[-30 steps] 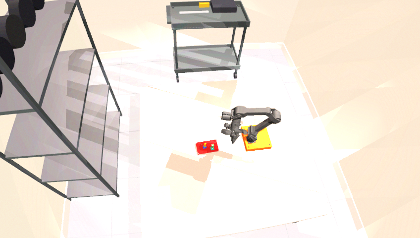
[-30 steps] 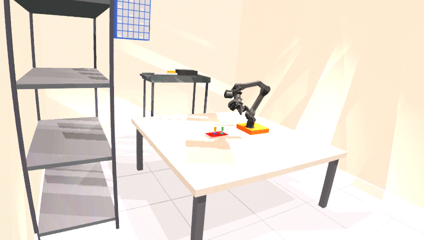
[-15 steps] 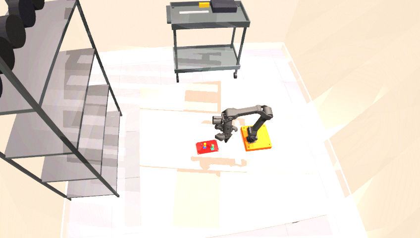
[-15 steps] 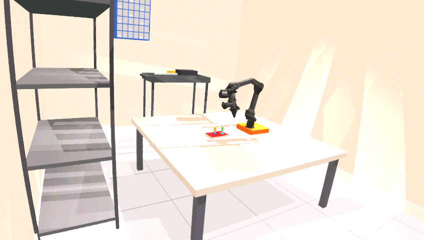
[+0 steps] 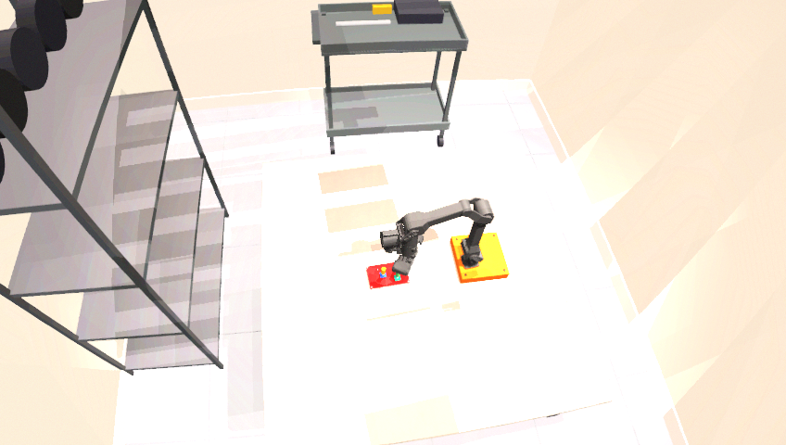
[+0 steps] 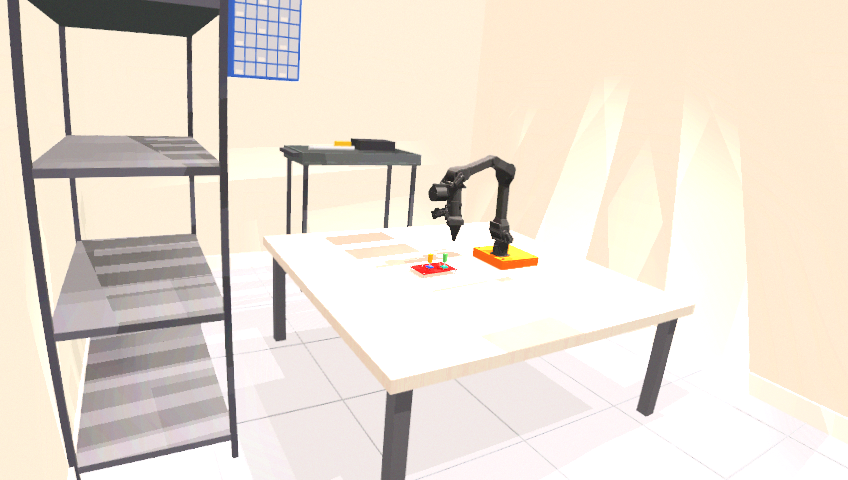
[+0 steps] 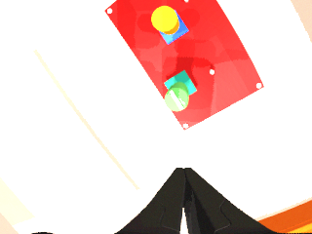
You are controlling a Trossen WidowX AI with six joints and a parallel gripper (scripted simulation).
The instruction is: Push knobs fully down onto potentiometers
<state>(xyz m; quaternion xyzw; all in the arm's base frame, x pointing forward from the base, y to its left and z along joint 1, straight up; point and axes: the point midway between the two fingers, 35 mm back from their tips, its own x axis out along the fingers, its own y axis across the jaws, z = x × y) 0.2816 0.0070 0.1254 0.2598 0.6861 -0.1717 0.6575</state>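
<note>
My gripper tip is 70 mm above the green knob, 30 mm short of it and 10 mm to the left of it. From my gripper tip the other things lie so: orange knob: 80 mm ahead, 70 mm below, 30 mm to the right.
</note>
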